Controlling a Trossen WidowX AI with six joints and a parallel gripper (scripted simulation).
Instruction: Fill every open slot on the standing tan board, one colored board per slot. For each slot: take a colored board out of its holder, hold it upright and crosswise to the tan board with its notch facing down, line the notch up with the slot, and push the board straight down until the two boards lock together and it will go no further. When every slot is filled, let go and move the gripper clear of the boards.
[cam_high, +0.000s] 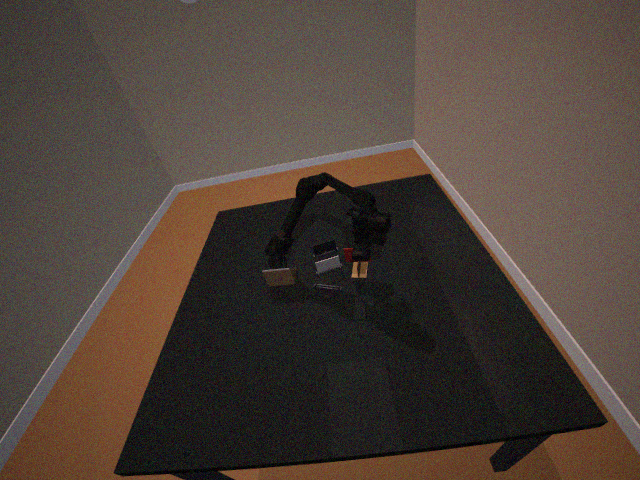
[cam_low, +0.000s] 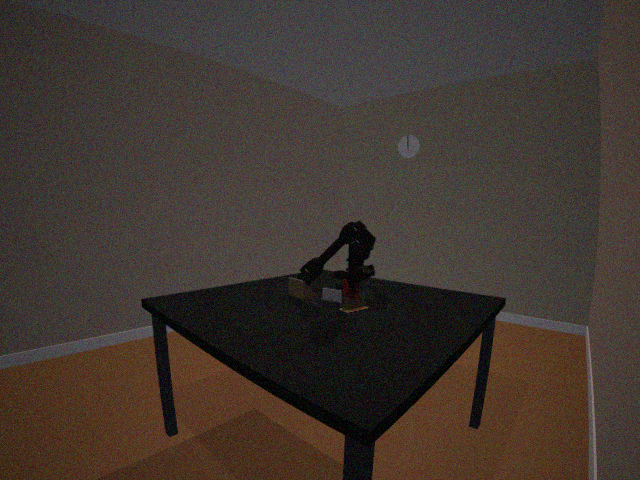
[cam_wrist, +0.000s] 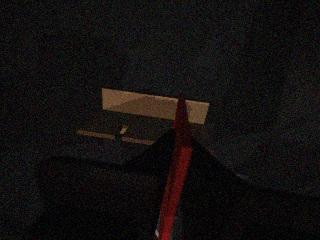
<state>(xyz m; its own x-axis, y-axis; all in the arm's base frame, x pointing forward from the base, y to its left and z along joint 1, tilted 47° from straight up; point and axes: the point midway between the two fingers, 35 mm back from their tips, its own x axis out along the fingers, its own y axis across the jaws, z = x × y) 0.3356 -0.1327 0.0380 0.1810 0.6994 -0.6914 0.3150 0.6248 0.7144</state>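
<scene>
Now: gripper tip 2 cm past the tan board, 3 cm to the right of it and 6 cm above it. Also, from my gripper tip: red board 2 cm behind, 1 cm to the left.
</scene>
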